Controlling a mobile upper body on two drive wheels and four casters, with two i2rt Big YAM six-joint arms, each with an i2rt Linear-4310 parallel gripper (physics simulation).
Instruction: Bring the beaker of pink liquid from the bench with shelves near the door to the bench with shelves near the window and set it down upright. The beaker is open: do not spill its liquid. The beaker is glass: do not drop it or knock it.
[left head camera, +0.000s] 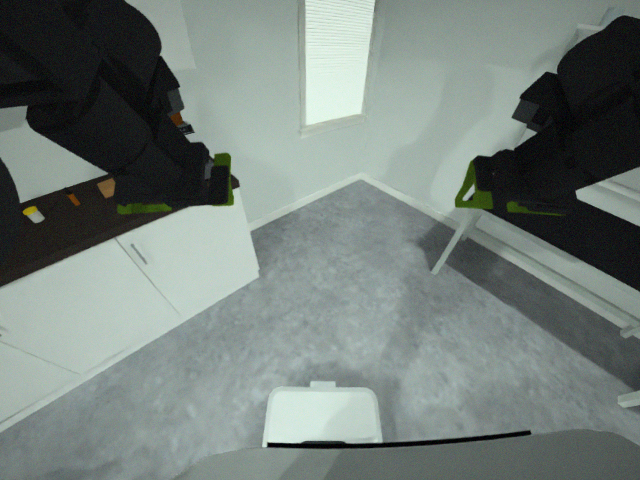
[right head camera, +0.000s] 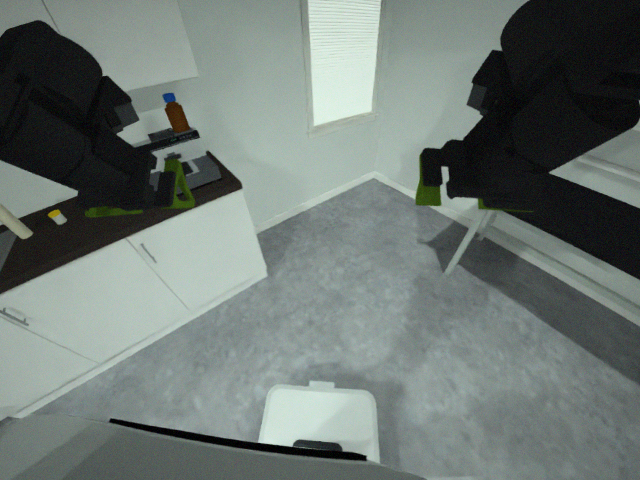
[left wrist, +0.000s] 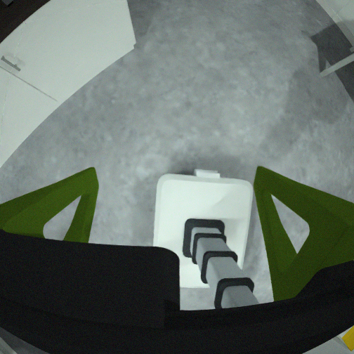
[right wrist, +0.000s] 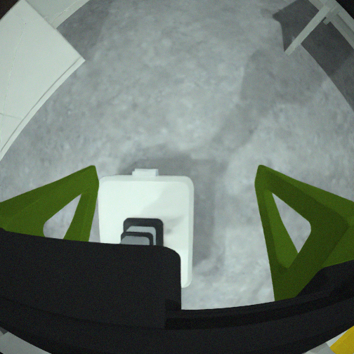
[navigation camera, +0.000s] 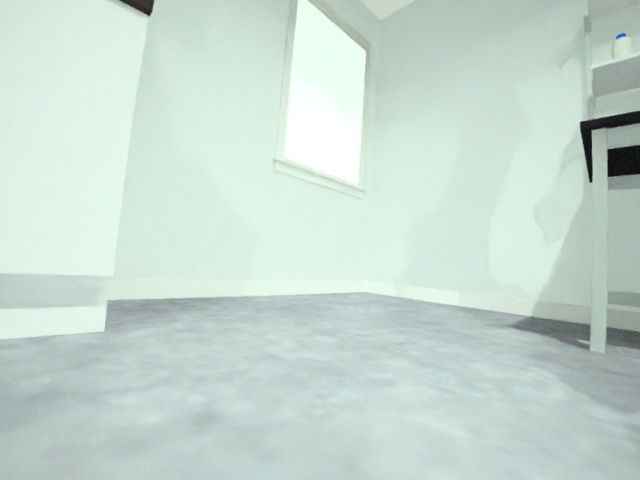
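Note:
The beaker of pink liquid does not show in these views. A bench with a black top (left head camera: 604, 227) (right head camera: 584, 219) (navigation camera: 611, 122) and pale legs stands at the right, with shelves above it, in the part of the room where the window is. My left gripper (left head camera: 178, 206) (right head camera: 155, 206) (left wrist: 175, 175) is open and empty, in front of the left counter in the head views. My right gripper (left head camera: 498, 206) (right head camera: 460, 202) (right wrist: 176, 173) is open and empty, in front of the black-topped bench's near end in the head views. Much of the bench top is hidden by the right arm.
A dark counter (left head camera: 62, 237) (right head camera: 77, 235) on white cabinets (left head camera: 191, 258) (right head camera: 206, 258) (navigation camera: 62, 155) stands left, bearing a yellow-capped jar (left head camera: 35, 214) (right head camera: 57, 217). An amber bottle (right head camera: 177, 117) stands on equipment there. A window (left head camera: 338, 62) (right head camera: 343, 62) (navigation camera: 325, 98) is near the corner. A blue-capped bottle (navigation camera: 621, 47) stands on a shelf.

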